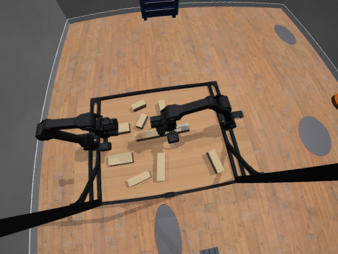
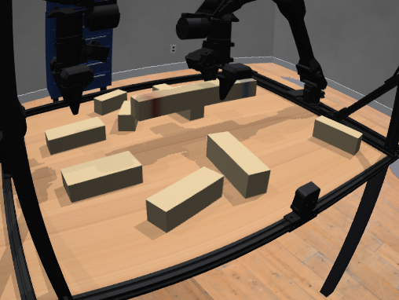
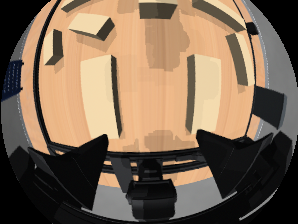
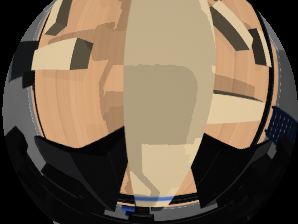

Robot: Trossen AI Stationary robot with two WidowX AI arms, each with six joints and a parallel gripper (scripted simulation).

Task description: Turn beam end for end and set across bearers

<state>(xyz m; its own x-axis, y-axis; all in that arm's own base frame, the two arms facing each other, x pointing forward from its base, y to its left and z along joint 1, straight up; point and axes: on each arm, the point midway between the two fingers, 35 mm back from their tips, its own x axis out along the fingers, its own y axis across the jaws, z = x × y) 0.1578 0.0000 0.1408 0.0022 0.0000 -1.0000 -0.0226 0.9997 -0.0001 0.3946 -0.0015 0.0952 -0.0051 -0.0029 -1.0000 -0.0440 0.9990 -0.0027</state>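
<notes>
The beam is 5 cm to the left of my right hand and 2 cm below it.
</notes>
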